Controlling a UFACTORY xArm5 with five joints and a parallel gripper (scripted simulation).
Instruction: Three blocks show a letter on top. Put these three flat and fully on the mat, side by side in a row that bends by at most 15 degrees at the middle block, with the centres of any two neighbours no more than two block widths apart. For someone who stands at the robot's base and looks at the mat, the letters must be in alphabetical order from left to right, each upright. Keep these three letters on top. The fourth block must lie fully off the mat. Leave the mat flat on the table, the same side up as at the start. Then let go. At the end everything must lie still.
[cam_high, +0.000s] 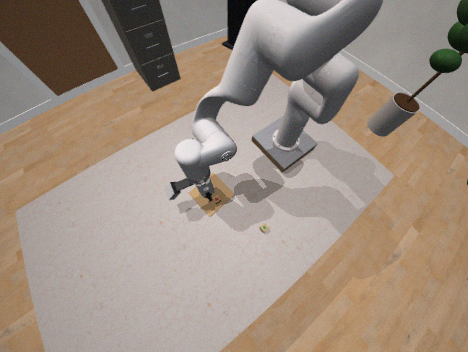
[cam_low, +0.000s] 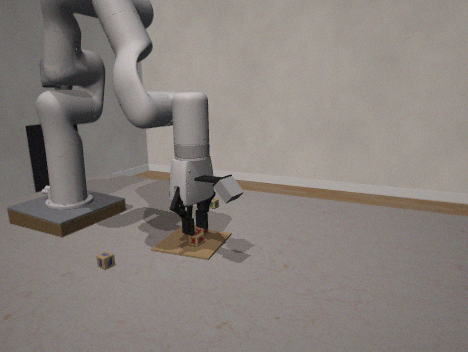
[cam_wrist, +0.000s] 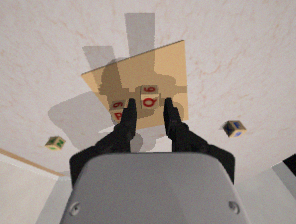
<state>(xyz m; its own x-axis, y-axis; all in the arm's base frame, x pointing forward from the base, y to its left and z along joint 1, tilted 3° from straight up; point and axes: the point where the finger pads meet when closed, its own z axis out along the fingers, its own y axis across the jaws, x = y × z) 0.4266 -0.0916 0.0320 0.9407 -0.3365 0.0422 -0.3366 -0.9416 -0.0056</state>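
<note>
The tan mat lies 10 mm behind my hand, 10 mm to the left of it and 50 mm below it. The rest, counted from my hand: blue-lettered block: 140 mm behind, 140 mm to the right, 40 mm below.
</note>
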